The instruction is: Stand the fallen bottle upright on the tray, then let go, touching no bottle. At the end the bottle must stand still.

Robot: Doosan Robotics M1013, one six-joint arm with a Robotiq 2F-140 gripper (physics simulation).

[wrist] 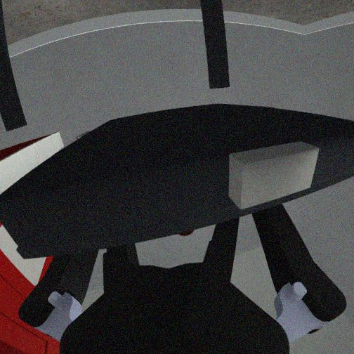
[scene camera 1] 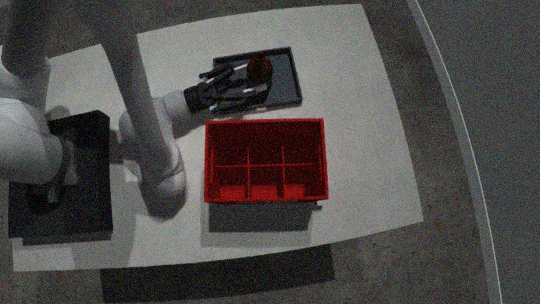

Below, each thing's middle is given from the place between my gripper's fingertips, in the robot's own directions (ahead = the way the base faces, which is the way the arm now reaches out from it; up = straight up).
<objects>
The brown bottle (scene camera 1: 259, 69) lies 10 mm behind my hand and 30 mm above it.
</objects>
